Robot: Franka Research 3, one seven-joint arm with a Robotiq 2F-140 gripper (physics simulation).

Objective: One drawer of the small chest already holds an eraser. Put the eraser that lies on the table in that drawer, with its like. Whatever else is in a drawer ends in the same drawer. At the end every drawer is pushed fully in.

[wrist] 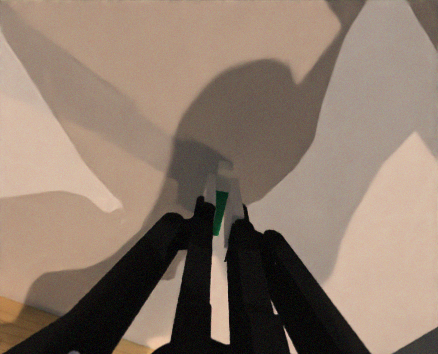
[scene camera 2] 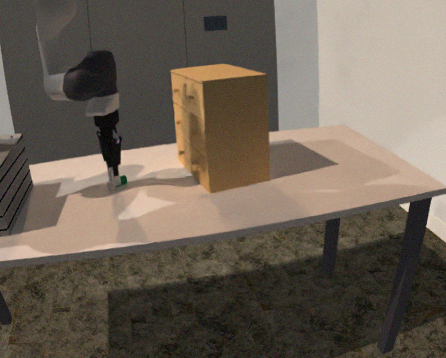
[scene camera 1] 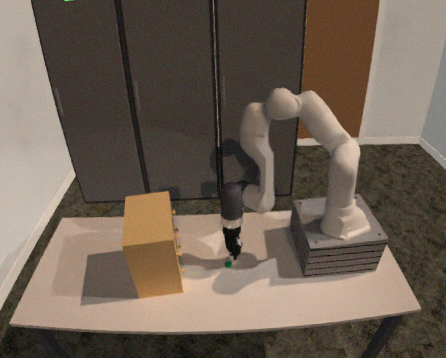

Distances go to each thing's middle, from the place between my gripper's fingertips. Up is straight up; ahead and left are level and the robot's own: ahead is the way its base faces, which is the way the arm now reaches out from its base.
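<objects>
The wooden chest [scene camera 2: 235, 100] is 340 mm ahead of my hand, 30 mm to the right of it and 150 mm above it.
</objects>
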